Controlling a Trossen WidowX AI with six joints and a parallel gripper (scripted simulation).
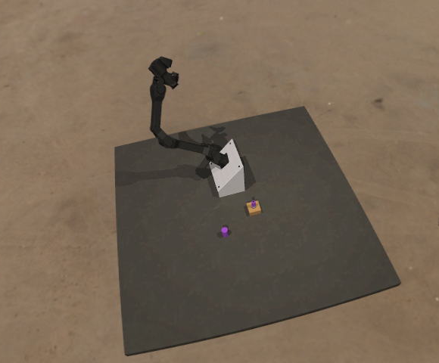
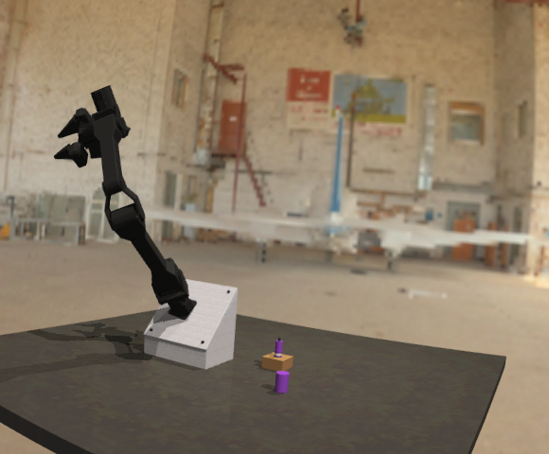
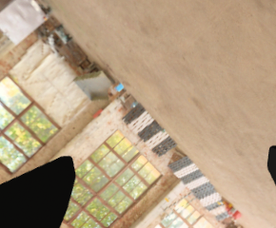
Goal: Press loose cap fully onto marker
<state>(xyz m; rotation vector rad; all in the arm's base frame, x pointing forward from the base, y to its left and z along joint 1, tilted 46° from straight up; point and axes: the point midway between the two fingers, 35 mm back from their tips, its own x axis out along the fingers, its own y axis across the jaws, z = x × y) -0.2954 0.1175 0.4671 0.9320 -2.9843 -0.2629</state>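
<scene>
My gripper tip is 660 mm short of the purple cap, 530 mm above it and 200 mm to the right of it.
</scene>
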